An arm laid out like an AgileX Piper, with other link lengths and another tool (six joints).
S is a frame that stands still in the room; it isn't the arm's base.
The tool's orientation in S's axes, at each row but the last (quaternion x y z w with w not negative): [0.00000 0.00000 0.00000 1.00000]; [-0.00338 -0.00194 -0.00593 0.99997]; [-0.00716 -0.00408 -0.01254 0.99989]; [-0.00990 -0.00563 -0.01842 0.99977]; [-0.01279 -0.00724 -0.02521 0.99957]
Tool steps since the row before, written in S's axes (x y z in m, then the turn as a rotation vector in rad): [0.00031 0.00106 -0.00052 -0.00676 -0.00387 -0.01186]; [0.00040 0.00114 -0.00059 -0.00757 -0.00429 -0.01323]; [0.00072 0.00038 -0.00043 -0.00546 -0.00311 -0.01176]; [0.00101 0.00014 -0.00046 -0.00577 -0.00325 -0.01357]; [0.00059 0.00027 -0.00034 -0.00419 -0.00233 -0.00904]
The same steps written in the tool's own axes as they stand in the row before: [0.00031 0.00106 -0.00052 -0.00676 -0.00387 -0.01186]; [0.00038 0.00115 -0.00058 -0.00757 -0.00429 -0.01323]; [0.00071 0.00040 -0.00043 -0.00548 -0.00308 -0.01176]; [0.00100 0.00019 -0.00047 -0.00580 -0.00319 -0.01357]; [0.00057 0.00031 -0.00034 -0.00420 -0.00231 -0.00904]
